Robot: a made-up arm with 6 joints. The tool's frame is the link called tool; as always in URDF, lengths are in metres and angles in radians. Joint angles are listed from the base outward.
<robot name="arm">
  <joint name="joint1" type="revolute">
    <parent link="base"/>
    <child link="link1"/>
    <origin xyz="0 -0.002 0.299" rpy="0 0 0"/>
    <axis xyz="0 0 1"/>
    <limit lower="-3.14" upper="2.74"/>
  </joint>
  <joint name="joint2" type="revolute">
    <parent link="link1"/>
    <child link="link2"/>
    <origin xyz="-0.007 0.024 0.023" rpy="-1.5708 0 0"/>
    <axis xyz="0 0 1"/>
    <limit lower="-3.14" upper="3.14"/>
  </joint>
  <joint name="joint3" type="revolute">
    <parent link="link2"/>
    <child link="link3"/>
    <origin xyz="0.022 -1.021 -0.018" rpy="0 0 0"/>
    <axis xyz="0 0 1"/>
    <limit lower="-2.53" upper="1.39"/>
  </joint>
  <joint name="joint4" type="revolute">
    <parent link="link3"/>
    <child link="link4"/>
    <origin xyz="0.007 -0.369 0.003" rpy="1.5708 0 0"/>
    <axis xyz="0 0 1"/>
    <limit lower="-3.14" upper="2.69"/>
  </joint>
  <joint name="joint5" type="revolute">
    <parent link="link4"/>
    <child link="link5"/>
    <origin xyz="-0.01 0.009 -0.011" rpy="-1.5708 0 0"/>
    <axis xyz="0 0 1"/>
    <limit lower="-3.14" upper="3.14"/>
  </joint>
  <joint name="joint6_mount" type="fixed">
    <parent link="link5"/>
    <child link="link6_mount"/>
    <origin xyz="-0.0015 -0.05 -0.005" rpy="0 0 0"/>
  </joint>
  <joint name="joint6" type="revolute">
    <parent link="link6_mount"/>
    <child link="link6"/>
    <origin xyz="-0.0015 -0.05 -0.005" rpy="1.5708 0 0"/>
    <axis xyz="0 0 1"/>
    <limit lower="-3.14" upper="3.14"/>
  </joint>
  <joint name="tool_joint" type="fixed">
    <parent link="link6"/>
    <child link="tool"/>
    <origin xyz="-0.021 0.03 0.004" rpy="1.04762 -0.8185 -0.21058"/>
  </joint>
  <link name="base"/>
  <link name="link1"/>
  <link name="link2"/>
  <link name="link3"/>
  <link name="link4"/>
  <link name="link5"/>
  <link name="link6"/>
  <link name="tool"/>
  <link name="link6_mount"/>
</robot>
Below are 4 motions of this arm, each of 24 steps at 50 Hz.
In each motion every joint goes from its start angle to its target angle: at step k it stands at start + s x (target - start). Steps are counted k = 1, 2, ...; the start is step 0. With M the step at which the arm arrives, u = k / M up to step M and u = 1 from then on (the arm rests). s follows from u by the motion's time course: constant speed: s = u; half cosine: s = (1 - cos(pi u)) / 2; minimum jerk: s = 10 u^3 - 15 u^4 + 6 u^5.
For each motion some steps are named. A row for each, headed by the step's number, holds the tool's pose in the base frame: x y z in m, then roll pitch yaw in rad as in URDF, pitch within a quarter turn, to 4 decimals.
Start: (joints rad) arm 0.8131 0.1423 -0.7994 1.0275 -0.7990 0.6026
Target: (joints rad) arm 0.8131 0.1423 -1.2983 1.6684 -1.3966 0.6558
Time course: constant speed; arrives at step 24
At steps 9, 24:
9: -0.0302 -0.1804 1.5530 -0.6754 -0.3535 -2.1114
24: -0.0207 -0.1846 1.4740 -0.3794 -0.0824 -1.6338

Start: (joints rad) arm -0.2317 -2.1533 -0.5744 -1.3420 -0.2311 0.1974
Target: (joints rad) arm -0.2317 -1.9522 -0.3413 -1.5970 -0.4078 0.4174
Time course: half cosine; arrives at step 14
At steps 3, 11, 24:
3: -1.0526 0.3258 -0.5987 -2.8010 0.8317 -2.6013
11: -1.2343 0.3815 -0.3475 3.0502 0.5920 -2.9444
24: -1.2546 0.3878 -0.3082 3.0045 0.5467 -2.9793

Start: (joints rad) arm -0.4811 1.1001 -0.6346 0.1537 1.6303 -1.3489
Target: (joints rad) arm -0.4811 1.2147 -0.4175 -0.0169 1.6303 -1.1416
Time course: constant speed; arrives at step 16
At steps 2, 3, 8, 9, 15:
2: 1.0532 -0.4980 0.9953 -0.8596 0.4712 -1.1912
3: 1.0605 -0.5025 0.9836 -0.8716 0.4916 -1.2131
8: 1.0948 -0.5242 0.9234 -0.9440 0.5848 -1.3334
9: 1.1013 -0.5283 0.9109 -0.9611 0.6014 -1.3599
15: 1.1366 -0.5516 0.8337 -1.0811 0.6846 -1.5348

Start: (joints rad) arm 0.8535 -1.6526 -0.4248 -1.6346 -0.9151 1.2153
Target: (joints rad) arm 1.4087 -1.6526 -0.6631 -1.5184 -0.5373 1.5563
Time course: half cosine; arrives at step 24
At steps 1, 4, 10, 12, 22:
1: -0.9928 -0.9546 0.0739 -3.0763 -0.1663 -2.6133
4: -0.9575 -0.9881 0.0660 -3.0473 -0.1571 -2.5719
10: -0.7690 -1.1299 0.0283 -2.9020 -0.1110 -2.3787
12: -0.6811 -1.1790 0.0125 -2.8379 -0.0904 -2.3000
22: -0.3259 -1.2960 -0.0436 -2.5918 -0.0048 -2.0231

